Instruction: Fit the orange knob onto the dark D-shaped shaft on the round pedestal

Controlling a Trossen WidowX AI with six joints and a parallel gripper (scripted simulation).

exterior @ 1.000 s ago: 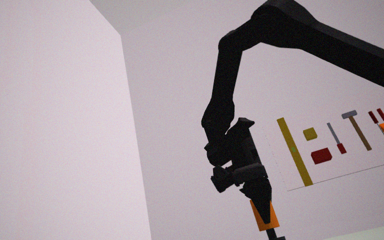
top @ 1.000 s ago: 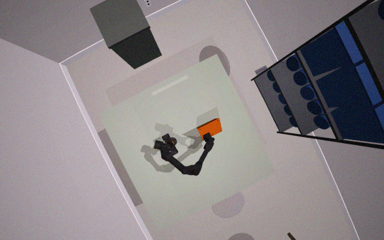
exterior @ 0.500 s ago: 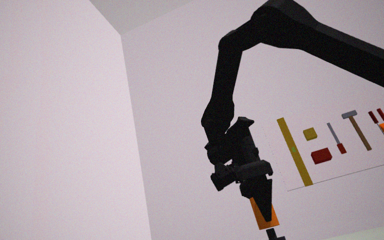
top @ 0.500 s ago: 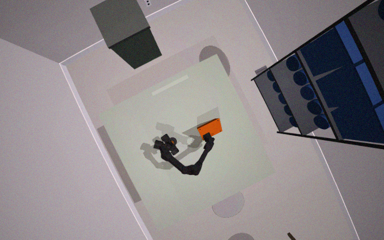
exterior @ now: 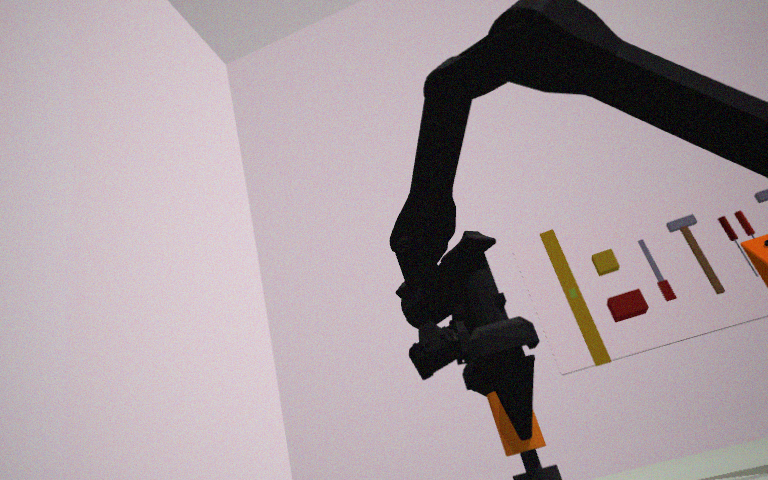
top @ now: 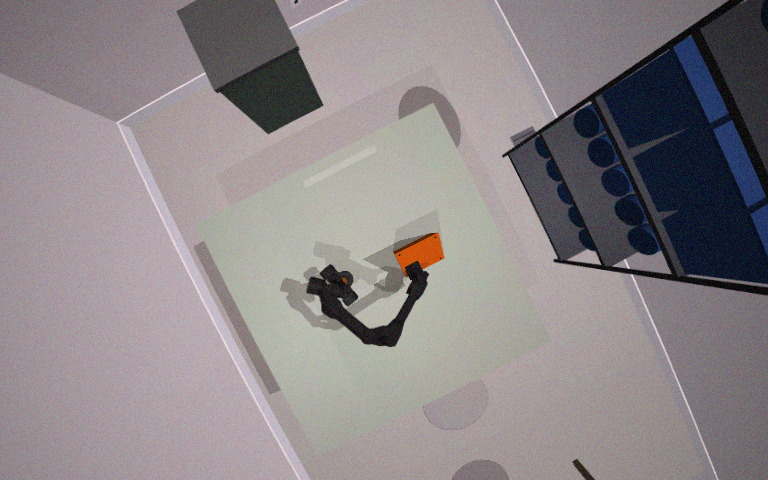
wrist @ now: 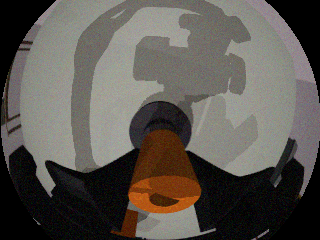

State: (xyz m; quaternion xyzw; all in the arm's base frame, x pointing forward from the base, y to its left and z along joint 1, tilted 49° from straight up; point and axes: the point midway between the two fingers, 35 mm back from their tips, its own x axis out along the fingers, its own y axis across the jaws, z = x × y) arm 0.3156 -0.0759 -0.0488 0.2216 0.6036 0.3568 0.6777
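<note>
My gripper tip is now 20 mm below the orange knob. From my gripper tip the other things lie so: dark round pedestal: 40 mm below.
</note>
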